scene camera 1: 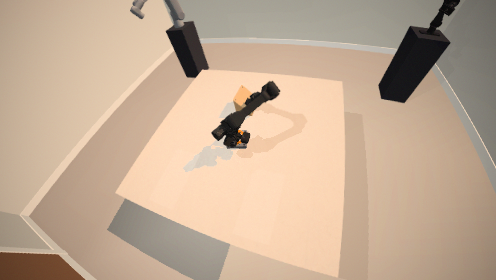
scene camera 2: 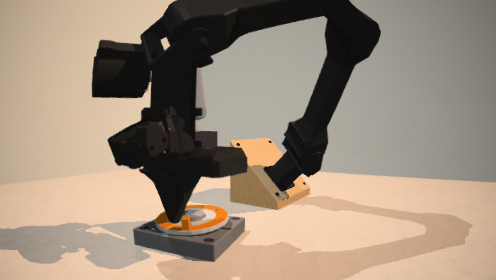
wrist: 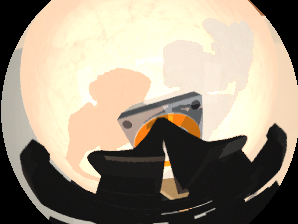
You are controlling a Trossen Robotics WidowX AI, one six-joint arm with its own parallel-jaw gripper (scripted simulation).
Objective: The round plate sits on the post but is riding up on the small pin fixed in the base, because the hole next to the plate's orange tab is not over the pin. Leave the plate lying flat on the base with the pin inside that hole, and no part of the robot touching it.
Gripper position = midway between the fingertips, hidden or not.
In view: my gripper (scene camera 2: 174, 222) and a dark grey square base (scene camera 2: 209, 246).
My gripper also shows in the wrist view (wrist: 160, 120). The dark grey square base shows as well in the wrist view (wrist: 190, 103).
